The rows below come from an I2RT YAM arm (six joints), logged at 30 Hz.
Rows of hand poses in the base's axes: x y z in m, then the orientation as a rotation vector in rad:
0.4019, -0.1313, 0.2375, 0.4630, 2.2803, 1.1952
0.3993, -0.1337, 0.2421, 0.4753, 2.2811, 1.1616
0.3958, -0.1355, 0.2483, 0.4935, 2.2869, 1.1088
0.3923, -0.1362, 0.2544, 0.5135, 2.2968, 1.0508
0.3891, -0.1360, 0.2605, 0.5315, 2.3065, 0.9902
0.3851, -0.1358, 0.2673, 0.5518, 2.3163, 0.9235
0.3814, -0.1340, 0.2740, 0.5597, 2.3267, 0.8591
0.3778, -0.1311, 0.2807, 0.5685, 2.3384, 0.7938
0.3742, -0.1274, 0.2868, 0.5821, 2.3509, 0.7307
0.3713, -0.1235, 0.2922, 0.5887, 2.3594, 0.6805
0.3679, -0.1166, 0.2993, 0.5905, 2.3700, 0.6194
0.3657, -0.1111, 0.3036, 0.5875, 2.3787, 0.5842
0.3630, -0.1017, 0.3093, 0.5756, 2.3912, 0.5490
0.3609, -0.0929, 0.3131, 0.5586, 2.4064, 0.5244
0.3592, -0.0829, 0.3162, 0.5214, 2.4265, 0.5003
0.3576, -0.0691, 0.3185, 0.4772, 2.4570, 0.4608
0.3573, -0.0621, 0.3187, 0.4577, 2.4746, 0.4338
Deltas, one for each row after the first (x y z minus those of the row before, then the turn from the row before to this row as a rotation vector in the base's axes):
-0.0026, -0.0024, 0.0046, -0.0206, -0.0002, -0.0186
-0.0035, -0.0018, 0.0062, -0.0335, 0.0036, -0.0263
-0.0035, -0.0007, 0.0061, -0.0375, 0.0079, -0.0271
-0.0032, 0.0002, 0.0061, -0.0397, 0.0077, -0.0265
-0.0040, 0.0002, 0.0068, -0.0434, 0.0093, -0.0294
-0.0037, 0.0018, 0.0067, -0.0449, 0.0063, -0.0208
-0.0036, 0.0029, 0.0067, -0.0454, 0.0090, -0.0207
-0.0036, 0.0037, 0.0061, -0.0424, 0.0130, -0.0223
-0.0029, 0.0039, 0.0054, -0.0347, 0.0083, -0.0154
-0.0034, 0.0069, 0.0071, -0.0437, 0.0092, -0.0146
-0.0022, 0.0055, 0.0043, -0.0262, 0.0068, -0.0048
-0.0027, 0.0094, 0.0057, -0.0285, 0.0077, 0.0022
-0.0021, 0.0088, 0.0038, -0.0221, 0.0088, 0.0093
-0.0017, 0.0100, 0.0031, -0.0269, 0.0076, 0.0242
-0.0016, 0.0138, 0.0023, -0.0393, 0.0162, 0.0280
-0.0003, 0.0070, 0.0002, -0.0240, 0.0115, 0.0111

